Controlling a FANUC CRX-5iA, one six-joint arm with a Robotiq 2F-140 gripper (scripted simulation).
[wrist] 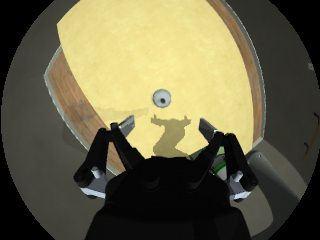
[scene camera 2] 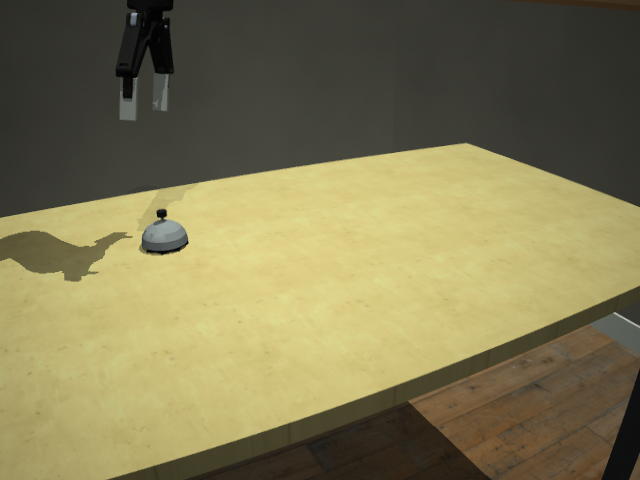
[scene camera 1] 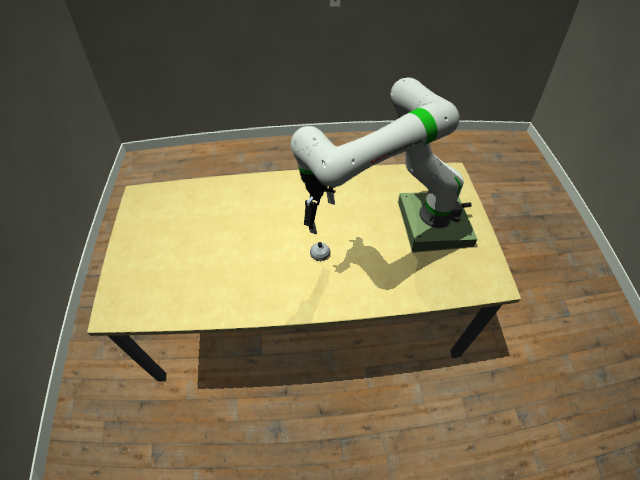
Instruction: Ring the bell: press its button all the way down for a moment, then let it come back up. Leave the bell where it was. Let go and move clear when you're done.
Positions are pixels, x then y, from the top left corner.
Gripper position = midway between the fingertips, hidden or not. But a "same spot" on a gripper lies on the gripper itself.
my gripper: wrist; scene camera 2; scene camera 1 322,217
same spot on my gripper: (wrist: pixel 91 177) = (scene camera 2: pixel 164 23)
